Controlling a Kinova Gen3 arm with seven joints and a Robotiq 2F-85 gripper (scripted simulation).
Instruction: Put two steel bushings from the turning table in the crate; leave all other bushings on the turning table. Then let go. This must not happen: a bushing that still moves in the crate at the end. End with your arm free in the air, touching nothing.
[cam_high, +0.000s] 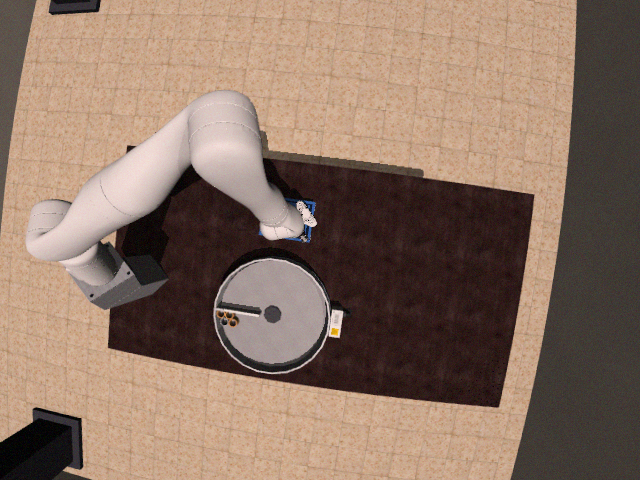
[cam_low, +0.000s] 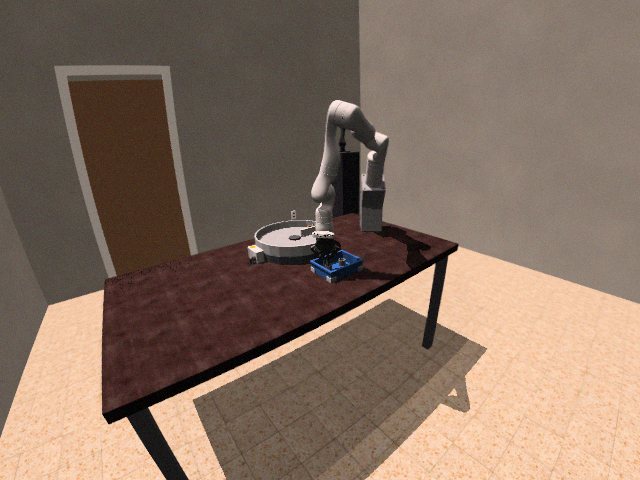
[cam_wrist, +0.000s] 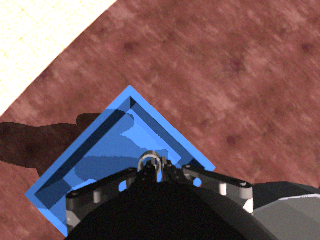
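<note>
My gripper is now 40 mm past the blue crate, 30 mm to the right of it and 20 mm above it. Round my hand: round grey turning table: 60 mm behind, 330 mm to the right, 10 mm above.
</note>
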